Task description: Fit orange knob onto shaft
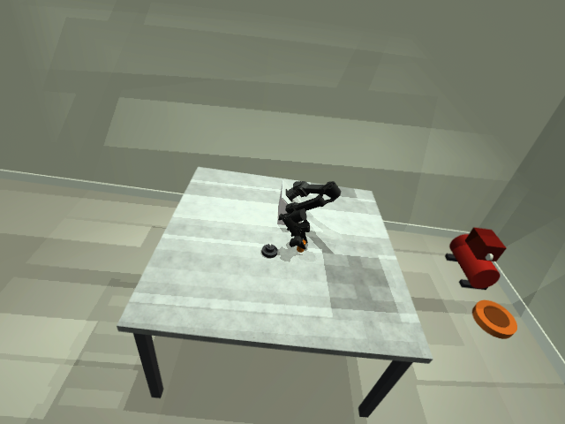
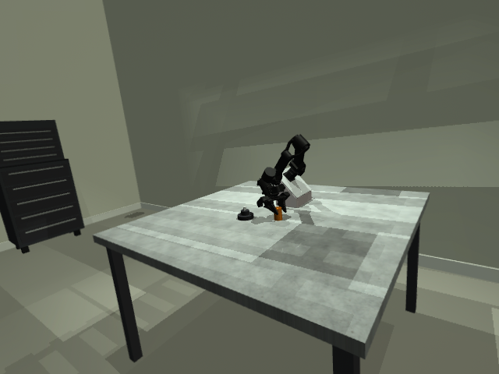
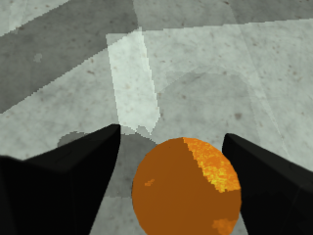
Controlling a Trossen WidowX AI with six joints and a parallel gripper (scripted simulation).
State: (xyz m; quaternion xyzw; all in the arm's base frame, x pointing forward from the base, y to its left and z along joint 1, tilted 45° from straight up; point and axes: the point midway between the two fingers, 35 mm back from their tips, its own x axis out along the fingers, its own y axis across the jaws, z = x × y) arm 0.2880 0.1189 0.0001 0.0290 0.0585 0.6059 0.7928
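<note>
My gripper tip is now 30 mm to the left of the orange knob and 10 mm below it. Round my gripper tip: pedestal: 40 mm ahead, 200 mm to the right, 10 mm below.
</note>
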